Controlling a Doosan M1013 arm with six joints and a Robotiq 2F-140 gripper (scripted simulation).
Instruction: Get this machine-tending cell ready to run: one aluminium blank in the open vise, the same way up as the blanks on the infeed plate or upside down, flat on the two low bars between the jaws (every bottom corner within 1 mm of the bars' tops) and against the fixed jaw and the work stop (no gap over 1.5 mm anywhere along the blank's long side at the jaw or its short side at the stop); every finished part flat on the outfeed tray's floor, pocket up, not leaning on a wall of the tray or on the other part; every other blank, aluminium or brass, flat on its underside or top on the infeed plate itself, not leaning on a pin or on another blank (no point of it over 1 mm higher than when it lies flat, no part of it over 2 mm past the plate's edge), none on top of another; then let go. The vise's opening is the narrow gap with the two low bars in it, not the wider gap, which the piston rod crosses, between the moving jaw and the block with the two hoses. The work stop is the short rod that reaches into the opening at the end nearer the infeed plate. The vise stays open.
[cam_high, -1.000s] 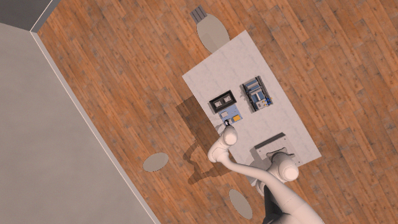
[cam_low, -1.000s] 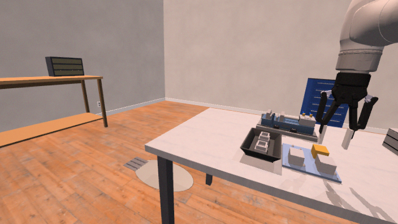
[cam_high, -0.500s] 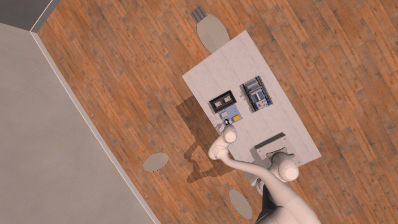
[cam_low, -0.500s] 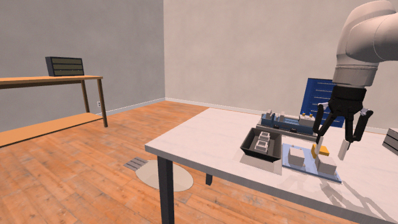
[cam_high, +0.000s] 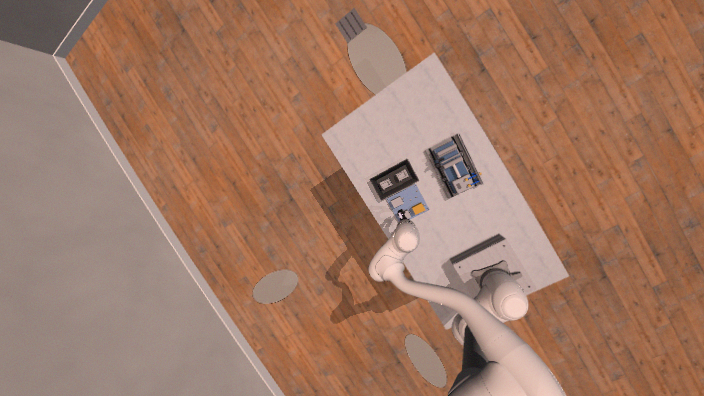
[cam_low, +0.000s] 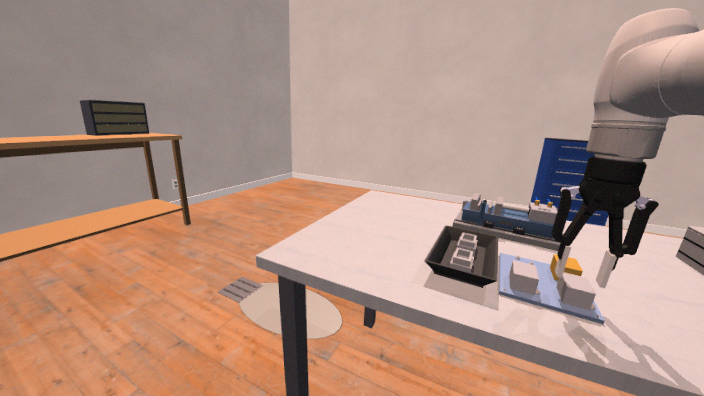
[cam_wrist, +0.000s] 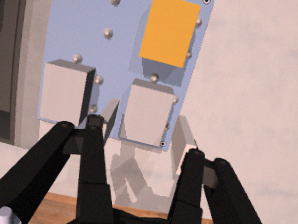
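My gripper is now 8 cm above the infeed plate, 5 cm short of it and 4 cm to the left of it. Also, from my hand: brass blank: 9 cm to the right, 5 cm below, 1 cm ahead; dark work stop rod: 30 cm to the right, 21 cm ahead, 1 cm above; piston rod: 35 cm to the right, 12 cm ahead.
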